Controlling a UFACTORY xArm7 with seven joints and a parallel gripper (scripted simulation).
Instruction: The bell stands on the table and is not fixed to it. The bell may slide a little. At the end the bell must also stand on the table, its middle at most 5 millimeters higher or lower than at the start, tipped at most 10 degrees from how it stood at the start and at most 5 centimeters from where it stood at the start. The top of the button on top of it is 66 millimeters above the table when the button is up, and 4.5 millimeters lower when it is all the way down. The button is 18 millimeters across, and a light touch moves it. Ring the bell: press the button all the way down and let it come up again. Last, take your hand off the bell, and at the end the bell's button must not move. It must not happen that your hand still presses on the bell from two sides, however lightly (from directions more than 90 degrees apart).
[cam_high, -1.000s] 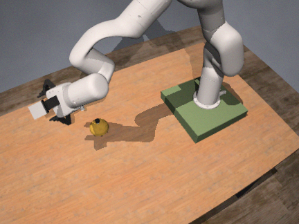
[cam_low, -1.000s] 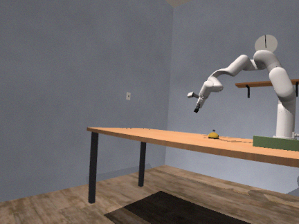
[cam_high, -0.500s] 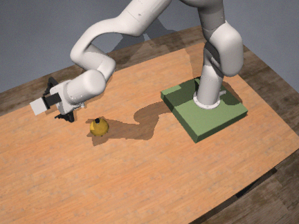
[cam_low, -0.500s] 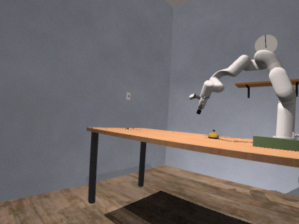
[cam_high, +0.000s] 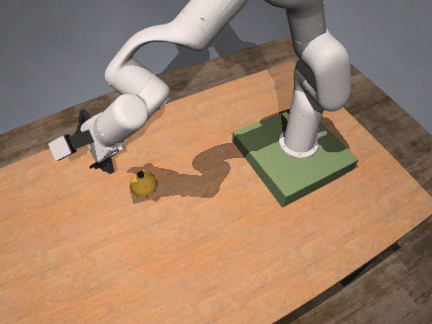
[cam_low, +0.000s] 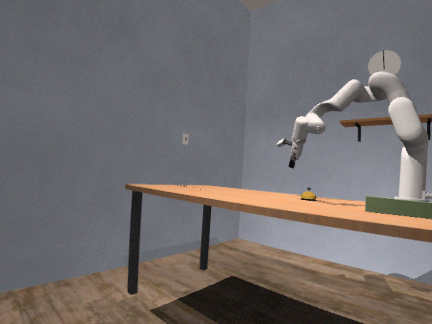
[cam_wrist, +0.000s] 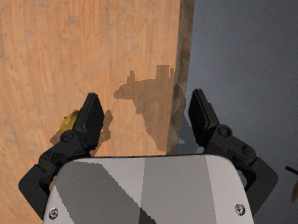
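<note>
Now: the dark button 160 mm below my hand, 110 mm behind it and 20 mm to the left of it. Also, from my hand: yellow bell (170 mm below, 110 mm behind, 20 mm to the left).
</note>
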